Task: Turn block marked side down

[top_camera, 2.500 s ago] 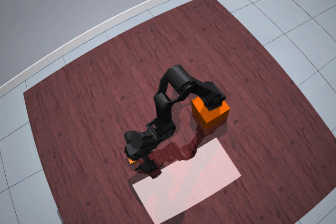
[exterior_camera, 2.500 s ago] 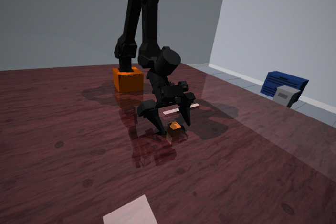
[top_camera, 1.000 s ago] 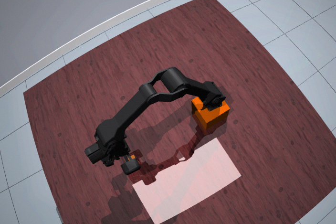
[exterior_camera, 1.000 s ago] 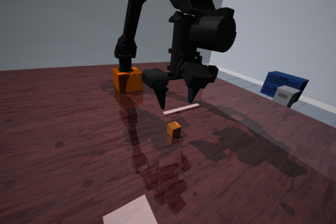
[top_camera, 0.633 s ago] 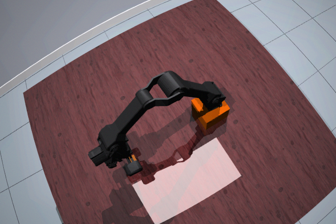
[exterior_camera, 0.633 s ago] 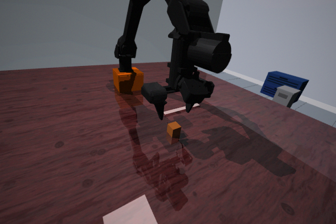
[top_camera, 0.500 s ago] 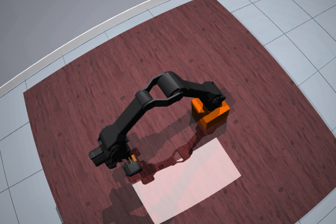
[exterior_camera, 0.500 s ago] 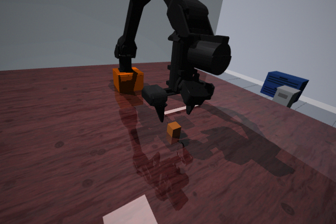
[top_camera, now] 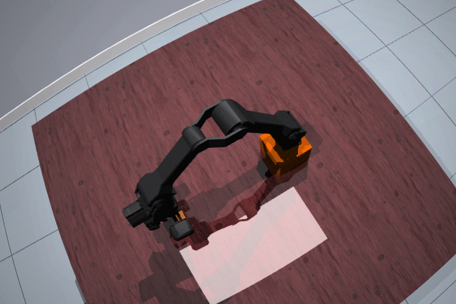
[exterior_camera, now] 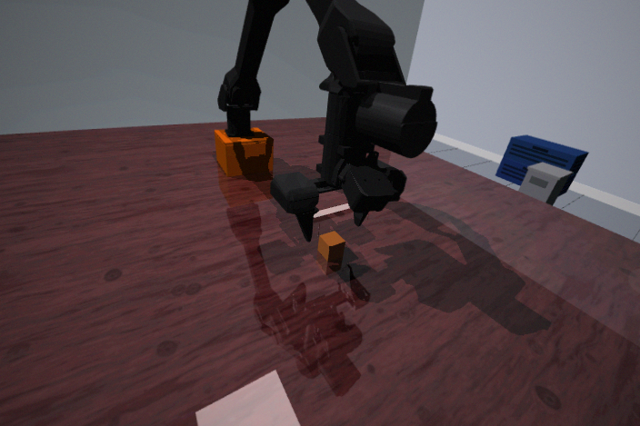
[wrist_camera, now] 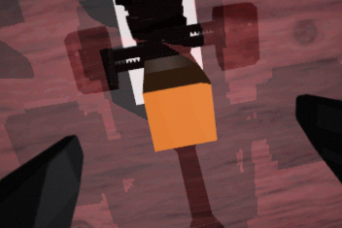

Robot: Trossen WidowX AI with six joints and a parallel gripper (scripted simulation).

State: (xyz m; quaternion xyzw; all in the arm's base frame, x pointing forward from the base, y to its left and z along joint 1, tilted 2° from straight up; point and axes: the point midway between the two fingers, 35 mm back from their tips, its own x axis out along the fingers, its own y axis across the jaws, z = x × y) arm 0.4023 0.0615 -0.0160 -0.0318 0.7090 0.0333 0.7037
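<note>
Now: gripper tip 10 mm past the orange block and 30 mm above it.
</note>
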